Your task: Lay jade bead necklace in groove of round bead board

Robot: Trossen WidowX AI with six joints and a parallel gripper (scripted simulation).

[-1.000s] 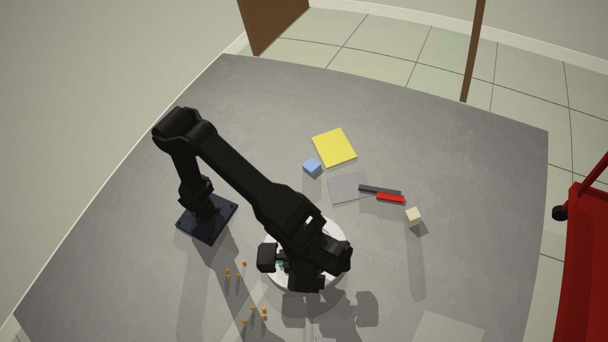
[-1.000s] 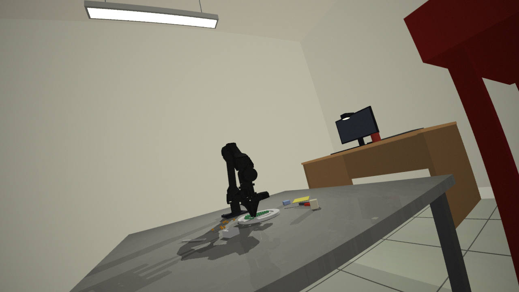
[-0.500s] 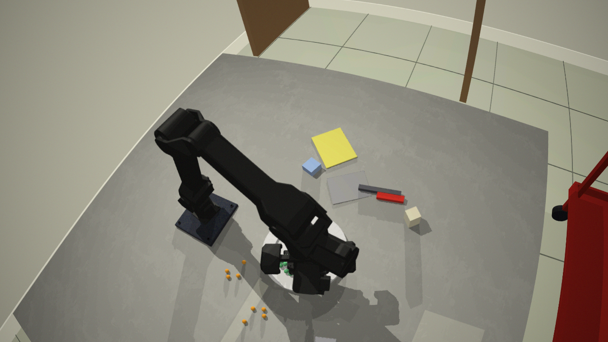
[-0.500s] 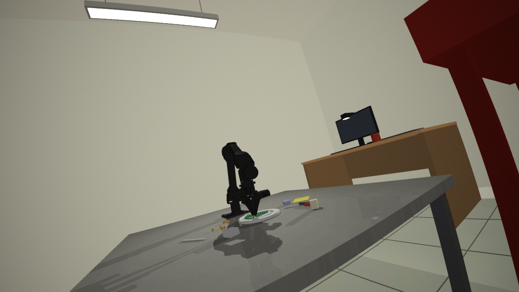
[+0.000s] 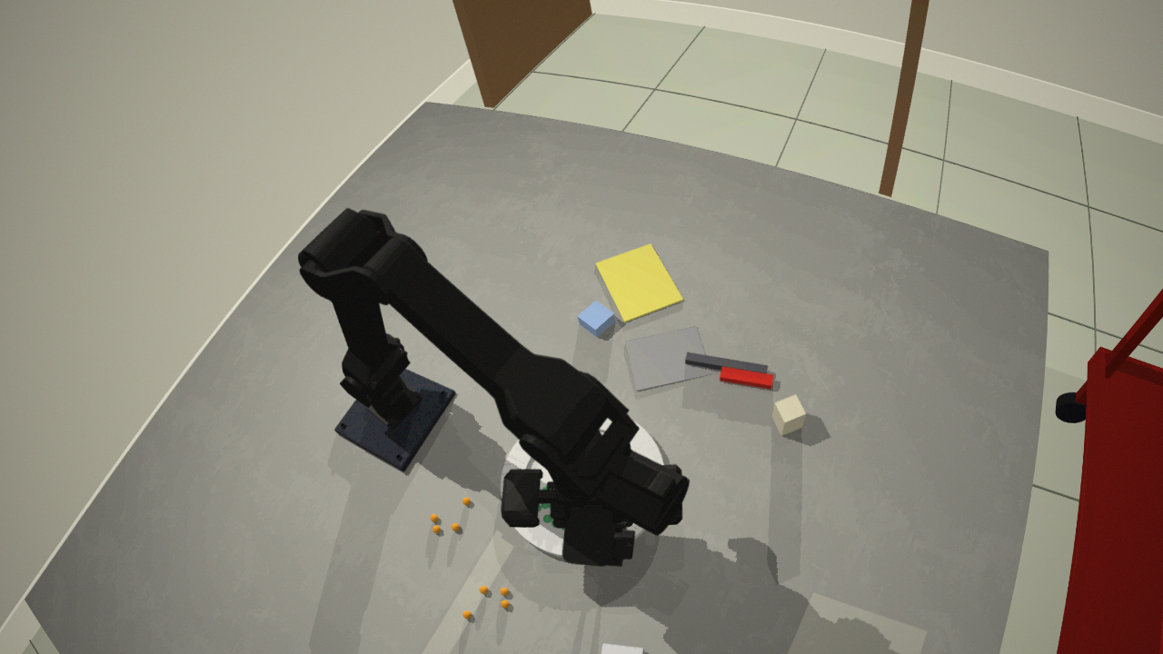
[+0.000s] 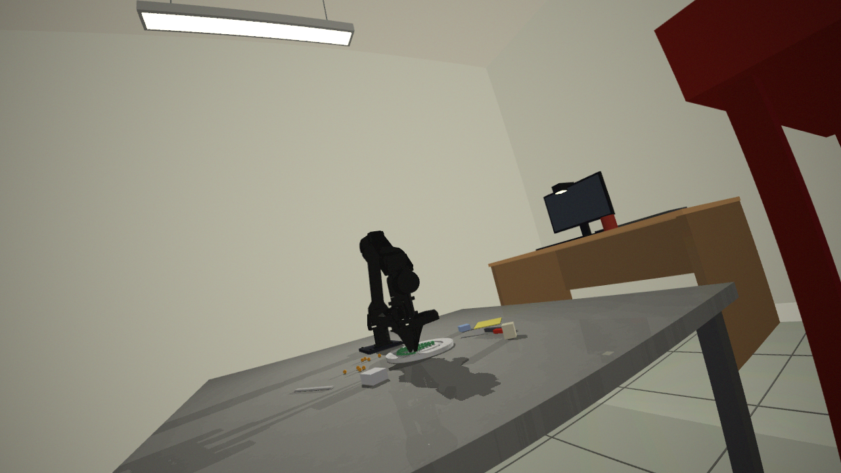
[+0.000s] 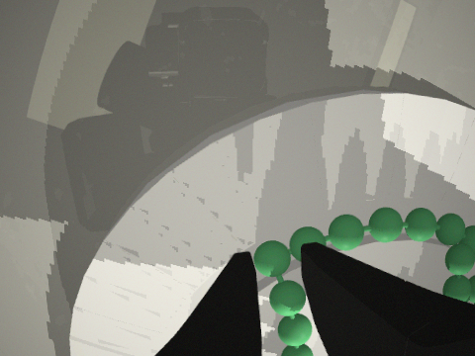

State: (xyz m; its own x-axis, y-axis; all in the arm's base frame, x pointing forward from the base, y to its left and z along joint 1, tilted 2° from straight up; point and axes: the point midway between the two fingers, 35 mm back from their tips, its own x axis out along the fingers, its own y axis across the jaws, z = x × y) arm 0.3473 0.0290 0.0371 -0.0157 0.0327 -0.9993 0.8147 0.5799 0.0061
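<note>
My gripper tip is now 60 mm past the inner disc, 30 mm to the right of it and 10 mm above it. Also, from my gripper tip: grey sheet (70 mm behind, 240 mm to the left, 20 mm below); cream cube (110 mm ahead, 240 mm to the left); bead board (60 mm behind, 30 mm to the left, 10 mm below).
</note>
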